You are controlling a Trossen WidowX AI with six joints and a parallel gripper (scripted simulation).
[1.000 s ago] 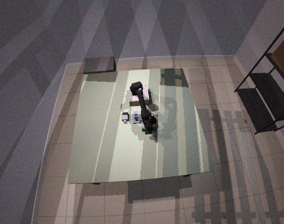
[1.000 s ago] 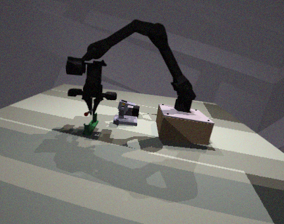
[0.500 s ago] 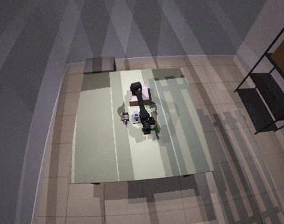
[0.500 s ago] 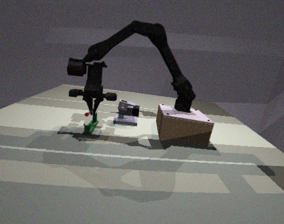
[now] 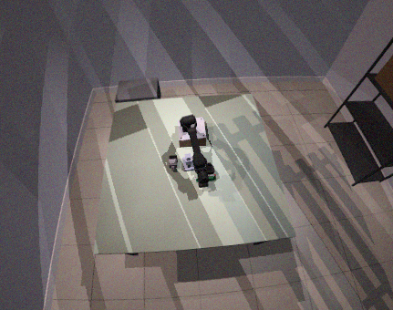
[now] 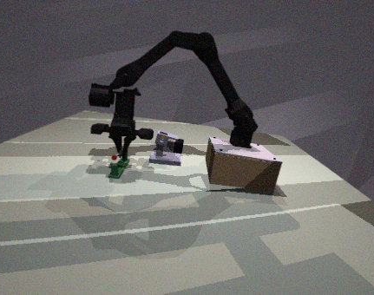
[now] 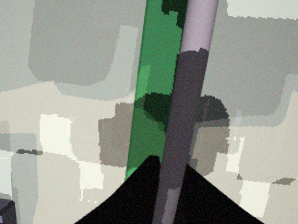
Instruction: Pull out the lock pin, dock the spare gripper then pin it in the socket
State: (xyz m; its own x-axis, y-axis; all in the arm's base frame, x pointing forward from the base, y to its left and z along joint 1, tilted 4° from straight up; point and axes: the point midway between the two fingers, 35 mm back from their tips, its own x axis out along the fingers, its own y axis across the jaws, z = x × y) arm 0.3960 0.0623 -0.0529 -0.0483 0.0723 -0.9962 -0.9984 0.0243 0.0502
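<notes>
Right now my gripper tip is 2 cm to the right of the green cradle. Round my gripper tip: socket 13 cm behind, 9 cm to the right, 2 cm above; then spare gripper 15 cm behind, 20 cm to the right, 1 cm below.
</notes>
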